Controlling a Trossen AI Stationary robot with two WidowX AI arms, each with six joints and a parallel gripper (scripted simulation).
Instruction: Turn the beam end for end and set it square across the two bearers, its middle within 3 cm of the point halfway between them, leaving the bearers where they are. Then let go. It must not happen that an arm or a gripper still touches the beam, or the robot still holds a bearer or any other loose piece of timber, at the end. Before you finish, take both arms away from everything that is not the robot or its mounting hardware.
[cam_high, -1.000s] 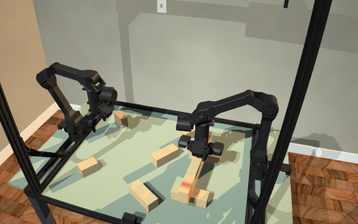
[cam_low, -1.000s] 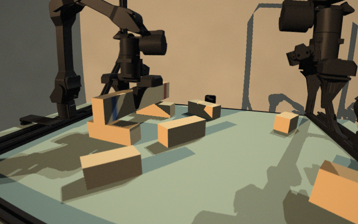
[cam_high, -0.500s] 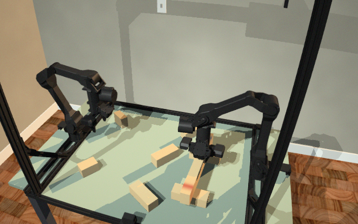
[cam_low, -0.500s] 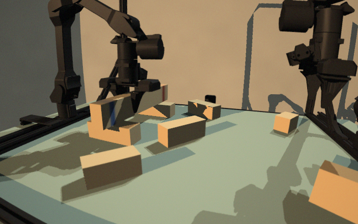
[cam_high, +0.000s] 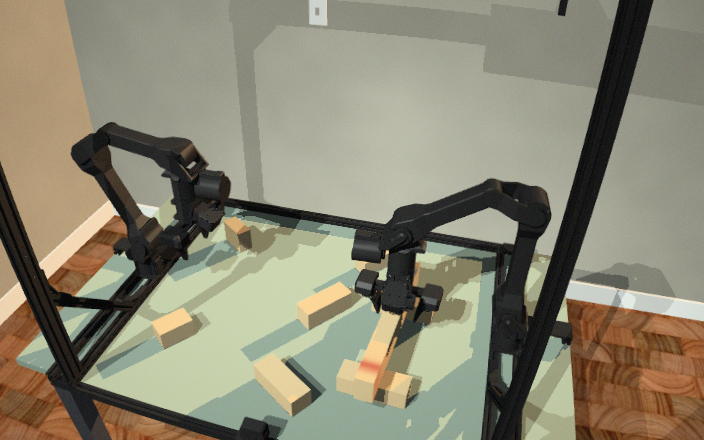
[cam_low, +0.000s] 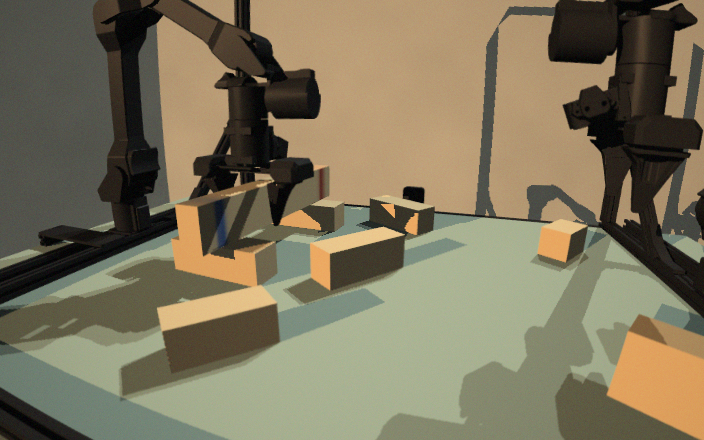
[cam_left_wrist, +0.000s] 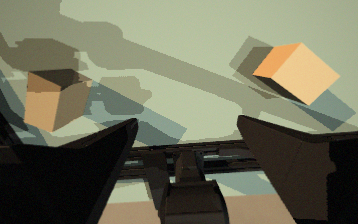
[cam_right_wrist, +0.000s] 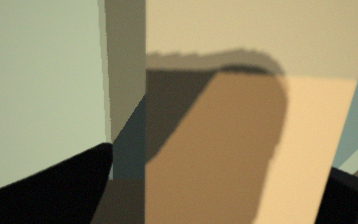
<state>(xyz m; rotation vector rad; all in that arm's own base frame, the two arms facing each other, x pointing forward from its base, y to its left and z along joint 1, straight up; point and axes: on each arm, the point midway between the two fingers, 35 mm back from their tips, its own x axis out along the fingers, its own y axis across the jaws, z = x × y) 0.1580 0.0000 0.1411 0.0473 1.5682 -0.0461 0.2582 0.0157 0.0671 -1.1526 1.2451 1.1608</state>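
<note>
My right gripper is now 50 mm past the beam and 10 mm above it.
</note>
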